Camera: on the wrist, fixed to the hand. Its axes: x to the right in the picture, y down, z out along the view.
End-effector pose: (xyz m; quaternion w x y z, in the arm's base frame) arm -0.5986 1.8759 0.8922 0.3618 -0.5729 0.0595 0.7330
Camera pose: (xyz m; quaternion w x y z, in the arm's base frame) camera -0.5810 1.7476 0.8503 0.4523 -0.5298 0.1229 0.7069
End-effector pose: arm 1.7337 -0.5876 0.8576 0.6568 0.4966 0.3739 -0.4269
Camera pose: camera 1.8094 -0.4794 0.8907 0.5785 0.5554 0.3407 -0.4907
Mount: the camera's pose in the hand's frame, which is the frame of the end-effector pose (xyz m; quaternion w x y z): -0.0238 0.0970 -0.0925 0.9926 0.1155 0.0009 -0.0369
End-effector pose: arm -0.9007 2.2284 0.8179 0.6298 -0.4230 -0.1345 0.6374
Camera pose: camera -0.9056 2.1566 0.7023 0.6977 -0.3428 -0.0749 0.6246
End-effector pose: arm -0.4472 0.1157 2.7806 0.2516 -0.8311 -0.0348 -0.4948
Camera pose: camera -0.5040 -0.0061 2.7589 0.3275 -0.7942 -0.1221 -0.4971
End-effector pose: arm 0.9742 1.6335 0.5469 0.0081 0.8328 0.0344 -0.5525
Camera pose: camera 1.0565 1.5404 0.6025 0.1086 -0.8268 -0.0011 0.5519
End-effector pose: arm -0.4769 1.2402 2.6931 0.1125 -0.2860 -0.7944 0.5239
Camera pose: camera -0.3807 1.3255 2.6484 0.1648 -0.2421 -0.7385 0.6074
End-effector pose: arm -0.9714 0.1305 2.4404 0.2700 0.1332 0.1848 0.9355
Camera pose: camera -1.0284 0.0157 2.3945 0.2870 0.1557 0.2967 0.8974
